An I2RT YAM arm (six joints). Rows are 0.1 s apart.
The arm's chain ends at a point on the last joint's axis. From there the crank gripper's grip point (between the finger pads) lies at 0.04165 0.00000 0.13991 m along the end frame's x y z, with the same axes.
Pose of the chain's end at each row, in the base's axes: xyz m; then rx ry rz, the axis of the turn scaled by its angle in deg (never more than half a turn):
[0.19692 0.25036 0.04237 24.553 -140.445 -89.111]
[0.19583 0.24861 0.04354 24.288 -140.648 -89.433]
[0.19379 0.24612 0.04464 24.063 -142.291 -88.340]
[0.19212 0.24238 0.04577 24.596 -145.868 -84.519]
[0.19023 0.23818 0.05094 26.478 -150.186 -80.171]
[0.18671 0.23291 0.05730 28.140 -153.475 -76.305]
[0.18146 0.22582 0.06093 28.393 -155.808 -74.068]
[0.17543 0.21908 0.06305 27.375 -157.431 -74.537]
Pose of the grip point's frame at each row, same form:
[0.11246 0.35413 -0.01601 24.553 -140.445 -89.111]
[0.11211 0.35301 -0.01478 24.288 -140.648 -89.433]
[0.11191 0.35021 -0.01676 24.063 -142.291 -88.340]
[0.11284 0.34334 -0.02375 24.596 -145.868 -84.519]
[0.11464 0.33458 -0.02845 26.478 -150.186 -80.171]
[0.11405 0.32481 -0.02979 28.140 -153.475 -76.305]
[0.11174 0.31558 -0.03068 28.393 -155.808 -74.068]
[0.10951 0.31053 -0.02970 27.375 -157.431 -74.537]

